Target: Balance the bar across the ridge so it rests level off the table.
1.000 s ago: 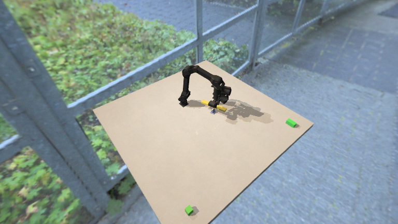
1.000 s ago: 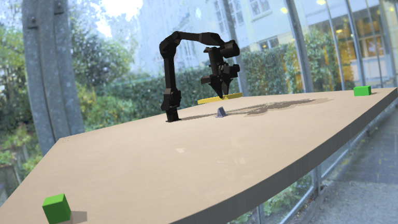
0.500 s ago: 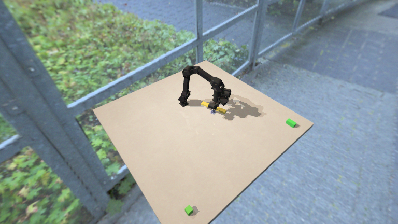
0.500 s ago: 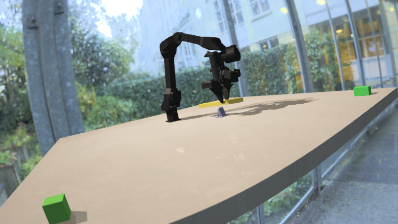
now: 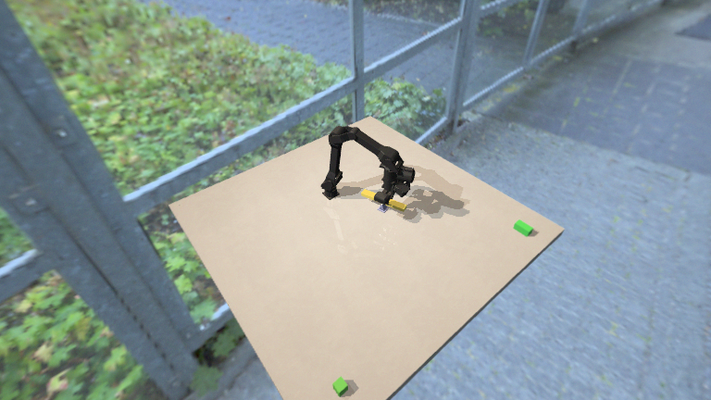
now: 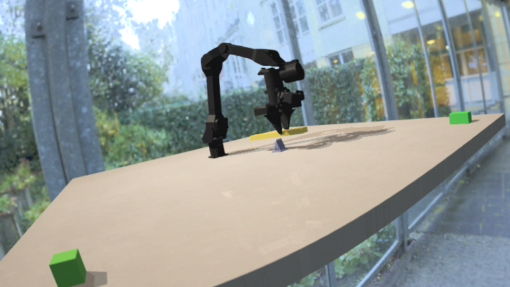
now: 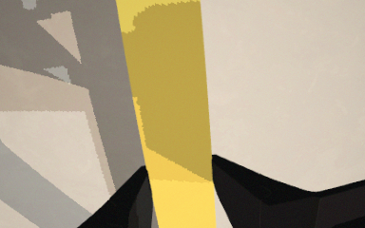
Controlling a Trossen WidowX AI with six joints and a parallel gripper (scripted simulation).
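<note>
Right now the yellow bar is 3 cm behind my gripper tip and 1 cm to the right of it. From my gripper tip the other things lie so: green cube (64 cm to the right, 46 cm ahead, 4 cm below).
</note>
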